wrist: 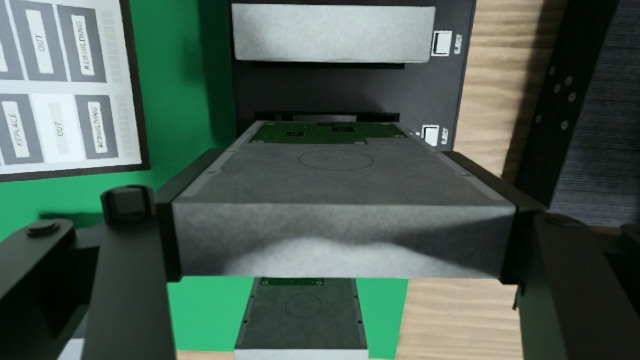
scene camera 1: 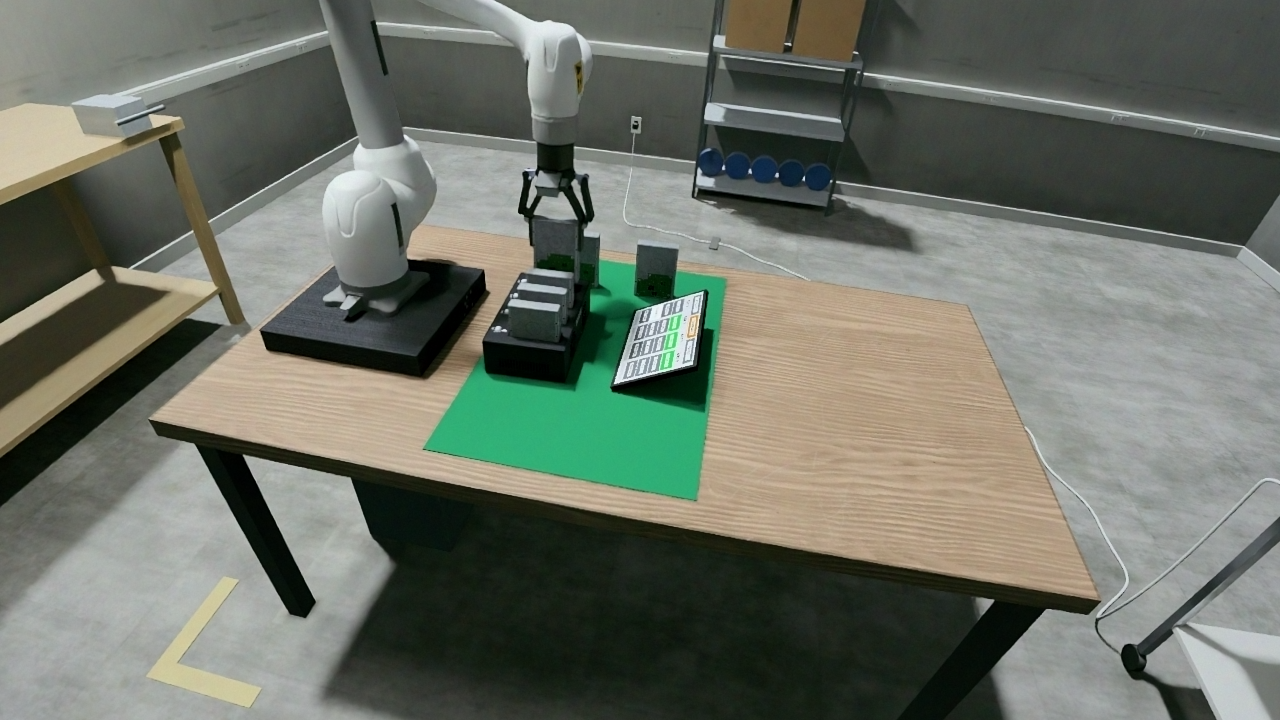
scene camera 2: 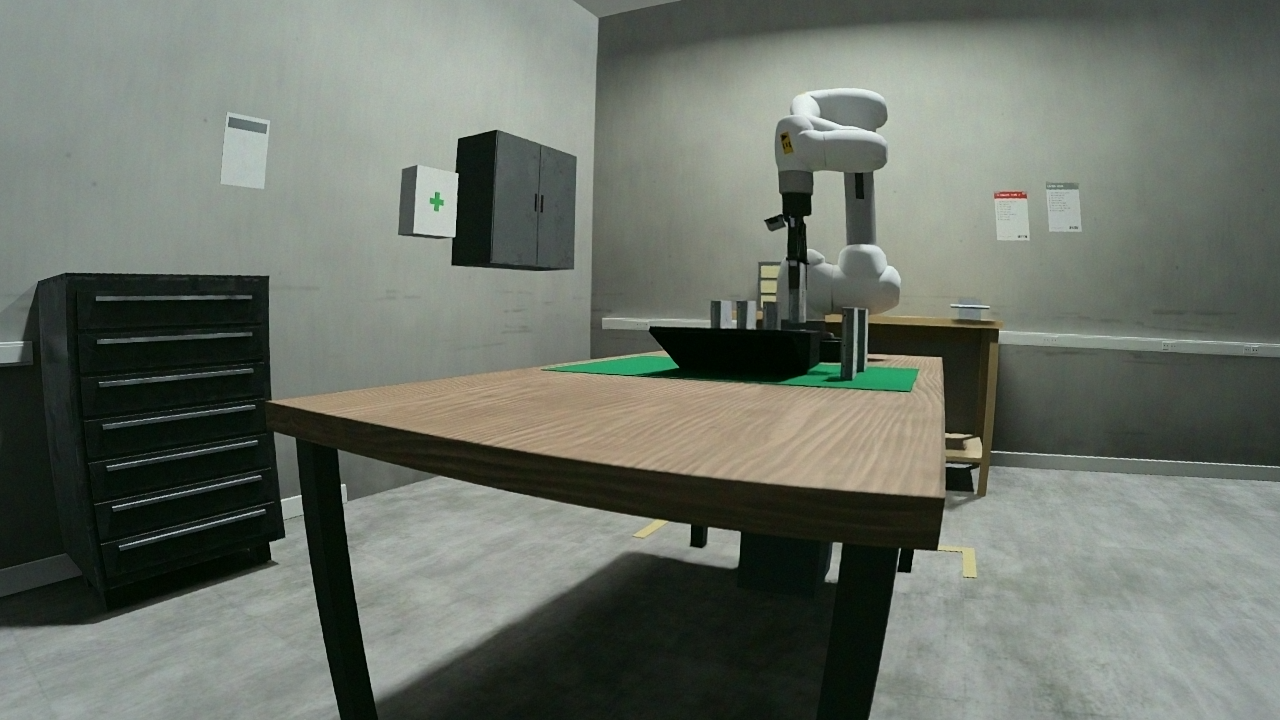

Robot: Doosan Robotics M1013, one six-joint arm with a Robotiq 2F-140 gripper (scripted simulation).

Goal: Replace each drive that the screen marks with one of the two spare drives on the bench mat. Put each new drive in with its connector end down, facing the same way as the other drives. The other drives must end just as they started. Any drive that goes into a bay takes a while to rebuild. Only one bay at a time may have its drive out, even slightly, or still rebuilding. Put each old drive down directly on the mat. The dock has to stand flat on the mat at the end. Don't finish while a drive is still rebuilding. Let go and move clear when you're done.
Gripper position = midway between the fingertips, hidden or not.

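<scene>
My gripper [scene camera 1: 556, 246] is visible, also as the gripper [wrist: 333, 176] and the gripper [scene camera 2: 797, 289]. Visible with it: a drive [scene camera 1: 555, 240], a drive [scene camera 1: 533, 276], a drive [scene camera 1: 656, 262] and a drive [scene camera 1: 589, 257].
</scene>
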